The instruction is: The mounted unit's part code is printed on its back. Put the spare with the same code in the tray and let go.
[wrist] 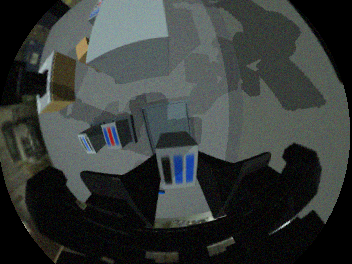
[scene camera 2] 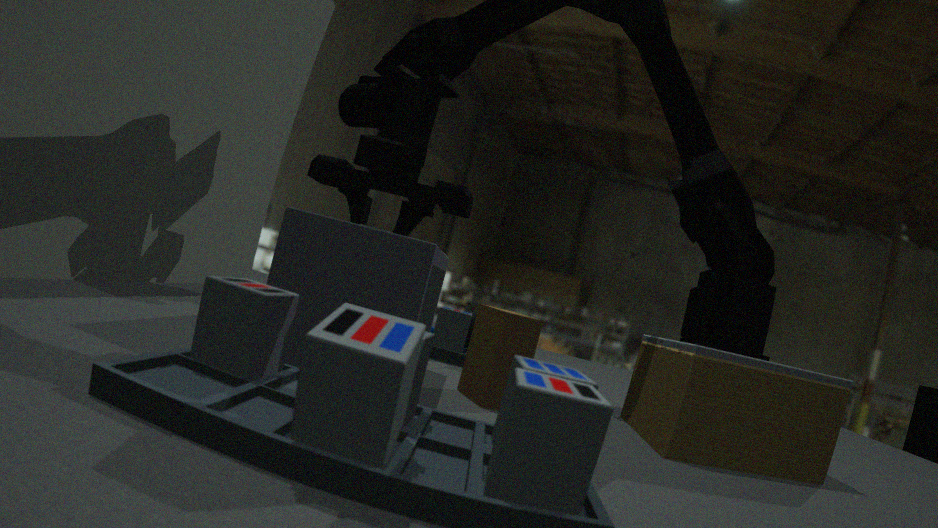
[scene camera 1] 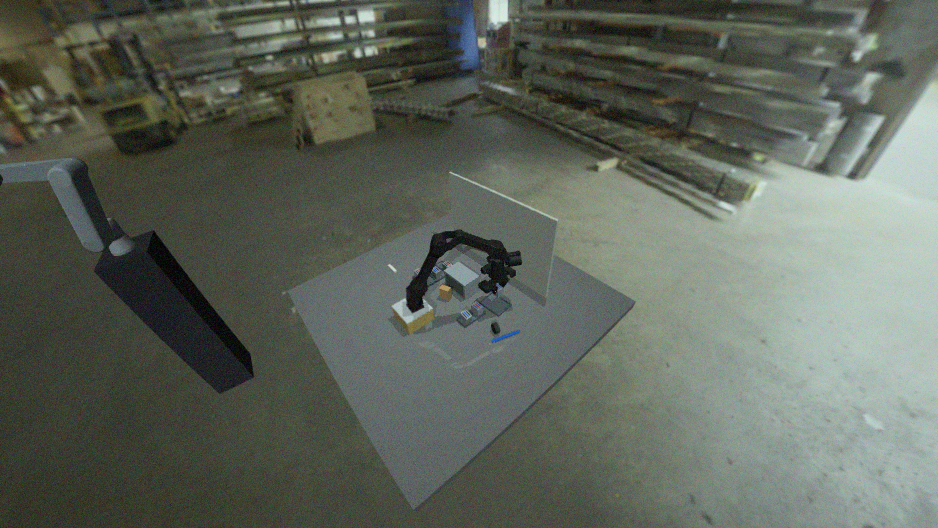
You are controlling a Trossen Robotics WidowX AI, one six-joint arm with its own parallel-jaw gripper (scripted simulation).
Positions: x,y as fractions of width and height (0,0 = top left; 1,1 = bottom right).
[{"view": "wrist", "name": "my gripper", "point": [0.50,0.58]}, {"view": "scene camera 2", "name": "brown box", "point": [0.53,0.64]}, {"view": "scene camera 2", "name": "grey mounted unit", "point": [0.35,0.50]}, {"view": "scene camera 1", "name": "grey mounted unit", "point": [0.49,0.53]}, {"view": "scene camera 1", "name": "white panel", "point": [0.51,0.40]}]
